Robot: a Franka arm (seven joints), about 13 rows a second.
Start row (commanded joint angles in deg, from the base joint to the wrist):
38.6 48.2 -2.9 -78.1 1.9 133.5 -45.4
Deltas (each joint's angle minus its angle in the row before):
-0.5 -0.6 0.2 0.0 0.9 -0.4 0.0
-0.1 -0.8 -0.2 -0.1 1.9 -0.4 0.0
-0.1 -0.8 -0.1 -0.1 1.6 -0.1 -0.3
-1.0 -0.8 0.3 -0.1 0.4 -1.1 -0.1
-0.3 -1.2 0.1 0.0 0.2 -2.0 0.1
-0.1 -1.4 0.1 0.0 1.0 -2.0 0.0
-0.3 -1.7 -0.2 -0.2 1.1 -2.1 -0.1
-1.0 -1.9 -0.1 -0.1 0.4 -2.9 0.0
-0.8 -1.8 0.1 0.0 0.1 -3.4 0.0
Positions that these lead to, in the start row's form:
38.1 47.6 -2.7 -78.1 2.8 133.1 -45.4
38.0 46.8 -2.9 -78.2 4.7 132.7 -45.4
37.9 46.0 -3.0 -78.3 6.3 132.6 -45.7
36.9 45.2 -2.7 -78.4 6.7 131.5 -45.8
36.6 44.0 -2.6 -78.4 6.9 129.5 -45.7
36.5 42.6 -2.5 -78.4 7.9 127.5 -45.7
36.2 40.9 -2.7 -78.6 9.0 125.4 -45.8
35.2 39.0 -2.8 -78.7 9.4 122.5 -45.8
34.4 37.2 -2.7 -78.7 9.5 119.1 -45.8

